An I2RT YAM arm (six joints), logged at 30 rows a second.
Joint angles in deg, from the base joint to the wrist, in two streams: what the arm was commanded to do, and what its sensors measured. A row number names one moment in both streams.
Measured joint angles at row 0: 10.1 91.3 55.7 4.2 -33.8 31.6
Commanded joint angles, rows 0 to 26: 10.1 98.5 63.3 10.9 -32.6 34.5; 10.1 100.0 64.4 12.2 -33.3 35.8; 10.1 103.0 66.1 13.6 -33.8 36.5; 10.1 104.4 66.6 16.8 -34.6 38.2; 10.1 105.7 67.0 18.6 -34.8 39.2; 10.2 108.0 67.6 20.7 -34.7 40.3; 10.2 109.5 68.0 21.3 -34.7 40.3; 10.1 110.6 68.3 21.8 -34.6 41.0; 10.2 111.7 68.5 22.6 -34.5 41.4; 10.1 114.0 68.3 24.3 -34.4 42.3; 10.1 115.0 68.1 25.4 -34.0 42.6; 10.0 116.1 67.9 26.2 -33.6 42.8; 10.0 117.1 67.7 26.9 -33.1 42.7; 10.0 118.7 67.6 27.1 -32.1 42.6; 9.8 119.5 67.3 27.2 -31.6 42.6; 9.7 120.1 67.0 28.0 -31.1 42.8; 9.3 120.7 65.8 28.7 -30.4 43.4; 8.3 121.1 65.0 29.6 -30.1 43.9; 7.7 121.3 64.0 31.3 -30.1 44.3; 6.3 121.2 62.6 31.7 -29.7 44.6; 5.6 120.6 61.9 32.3 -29.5 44.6; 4.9 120.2 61.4 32.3 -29.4 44.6; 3.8 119.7 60.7 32.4 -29.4 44.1; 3.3 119.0 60.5 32.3 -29.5 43.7; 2.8 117.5 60.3 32.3 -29.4 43.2; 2.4 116.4 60.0 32.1 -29.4 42.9; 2.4 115.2 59.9 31.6 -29.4 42.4
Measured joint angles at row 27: 4.1 120.3 61.8 29.0 -31.7 44.2
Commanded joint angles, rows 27 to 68: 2.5 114.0 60.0 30.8 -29.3 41.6; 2.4 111.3 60.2 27.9 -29.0 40.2; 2.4 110.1 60.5 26.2 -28.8 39.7; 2.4 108.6 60.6 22.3 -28.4 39.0; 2.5 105.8 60.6 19.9 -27.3 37.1; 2.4 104.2 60.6 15.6 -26.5 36.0; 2.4 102.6 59.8 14.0 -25.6 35.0; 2.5 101.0 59.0 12.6 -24.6 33.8; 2.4 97.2 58.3 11.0 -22.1 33.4; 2.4 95.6 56.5 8.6 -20.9 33.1; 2.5 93.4 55.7 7.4 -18.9 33.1; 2.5 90.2 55.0 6.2 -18.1 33.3; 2.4 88.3 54.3 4.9 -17.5 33.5; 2.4 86.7 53.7 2.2 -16.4 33.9; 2.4 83.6 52.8 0.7 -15.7 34.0; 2.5 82.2 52.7 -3.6 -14.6 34.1; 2.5 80.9 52.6 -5.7 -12.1 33.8; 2.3 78.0 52.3 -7.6 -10.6 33.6; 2.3 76.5 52.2 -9.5 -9.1 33.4; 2.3 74.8 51.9 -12.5 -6.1 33.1; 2.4 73.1 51.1 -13.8 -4.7 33.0; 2.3 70.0 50.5 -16.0 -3.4 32.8; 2.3 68.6 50.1 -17.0 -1.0 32.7; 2.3 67.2 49.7 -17.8 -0.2 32.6; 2.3 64.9 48.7 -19.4 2.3 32.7; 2.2 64.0 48.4 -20.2 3.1 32.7; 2.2 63.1 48.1 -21.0 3.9 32.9; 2.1 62.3 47.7 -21.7 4.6 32.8; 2.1 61.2 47.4 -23.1 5.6 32.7; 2.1 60.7 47.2 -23.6 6.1 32.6; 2.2 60.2 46.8 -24.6 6.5 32.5; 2.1 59.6 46.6 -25.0 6.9 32.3; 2.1 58.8 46.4 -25.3 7.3 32.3; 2.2 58.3 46.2 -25.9 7.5 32.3; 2.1 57.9 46.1 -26.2 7.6 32.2; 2.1 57.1 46.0 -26.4 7.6 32.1; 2.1 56.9 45.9 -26.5 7.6 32.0; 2.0 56.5 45.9 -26.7 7.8 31.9; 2.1 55.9 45.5 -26.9 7.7 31.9; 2.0 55.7 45.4 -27.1 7.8 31.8; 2.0 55.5 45.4 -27.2 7.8 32.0; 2.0 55.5 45.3 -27.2 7.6 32.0
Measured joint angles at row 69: 2.3 57.4 46.8 -26.6 5.9 32.8
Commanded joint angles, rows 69 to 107: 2.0 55.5 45.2 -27.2 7.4 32.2; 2.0 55.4 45.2 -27.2 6.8 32.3; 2.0 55.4 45.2 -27.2 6.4 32.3; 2.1 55.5 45.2 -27.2 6.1 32.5; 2.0 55.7 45.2 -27.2 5.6 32.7; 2.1 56.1 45.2 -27.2 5.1 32.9; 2.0 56.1 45.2 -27.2 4.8 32.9; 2.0 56.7 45.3 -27.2 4.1 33.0; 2.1 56.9 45.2 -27.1 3.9 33.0; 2.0 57.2 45.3 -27.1 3.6 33.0; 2.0 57.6 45.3 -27.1 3.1 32.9; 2.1 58.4 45.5 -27.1 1.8 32.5; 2.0 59.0 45.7 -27.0 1.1 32.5; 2.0 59.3 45.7 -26.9 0.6 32.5; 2.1 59.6 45.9 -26.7 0.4 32.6; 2.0 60.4 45.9 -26.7 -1.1 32.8; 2.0 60.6 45.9 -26.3 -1.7 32.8; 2.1 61.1 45.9 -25.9 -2.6 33.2; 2.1 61.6 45.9 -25.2 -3.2 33.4; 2.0 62.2 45.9 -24.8 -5.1 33.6; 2.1 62.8 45.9 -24.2 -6.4 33.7; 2.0 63.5 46.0 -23.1 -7.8 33.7; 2.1 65.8 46.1 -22.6 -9.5 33.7; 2.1 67.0 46.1 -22.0 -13.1 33.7; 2.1 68.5 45.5 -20.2 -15.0 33.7; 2.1 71.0 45.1 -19.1 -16.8 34.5; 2.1 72.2 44.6 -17.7 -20.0 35.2; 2.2 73.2 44.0 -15.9 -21.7 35.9; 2.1 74.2 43.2 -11.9 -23.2 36.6; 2.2 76.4 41.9 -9.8 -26.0 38.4; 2.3 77.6 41.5 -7.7 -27.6 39.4; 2.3 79.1 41.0 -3.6 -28.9 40.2; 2.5 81.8 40.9 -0.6 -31.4 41.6; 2.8 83.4 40.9 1.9 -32.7 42.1; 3.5 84.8 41.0 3.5 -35.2 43.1; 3.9 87.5 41.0 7.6 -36.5 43.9; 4.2 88.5 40.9 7.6 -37.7 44.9; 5.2 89.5 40.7 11.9 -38.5 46.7; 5.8 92.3 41.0 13.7 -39.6 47.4
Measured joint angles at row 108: 3.5 88.2 41.7 -1.2 -31.2 42.4
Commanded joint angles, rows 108 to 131: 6.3 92.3 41.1 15.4 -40.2 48.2; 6.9 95.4 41.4 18.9 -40.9 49.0; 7.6 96.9 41.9 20.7 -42.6 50.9; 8.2 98.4 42.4 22.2 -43.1 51.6; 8.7 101.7 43.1 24.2 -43.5 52.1; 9.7 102.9 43.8 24.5 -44.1 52.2; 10.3 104.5 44.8 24.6 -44.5 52.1; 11.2 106.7 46.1 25.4 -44.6 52.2; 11.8 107.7 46.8 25.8 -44.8 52.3; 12.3 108.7 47.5 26.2 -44.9 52.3; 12.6 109.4 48.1 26.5 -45.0 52.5; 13.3 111.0 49.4 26.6 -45.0 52.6; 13.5 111.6 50.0 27.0 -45.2 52.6; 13.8 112.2 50.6 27.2 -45.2 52.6; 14.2 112.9 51.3 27.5 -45.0 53.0; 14.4 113.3 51.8 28.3 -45.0 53.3; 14.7 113.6 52.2 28.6 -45.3 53.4; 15.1 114.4 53.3 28.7 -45.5 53.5; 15.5 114.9 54.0 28.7 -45.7 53.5; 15.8 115.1 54.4 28.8 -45.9 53.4; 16.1 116.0 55.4 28.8 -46.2 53.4; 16.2 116.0 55.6 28.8 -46.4 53.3; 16.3 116.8 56.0 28.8 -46.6 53.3; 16.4 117.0 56.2 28.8 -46.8 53.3
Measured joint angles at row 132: 15.5 115.7 53.3 27.1 -46.4 54.0
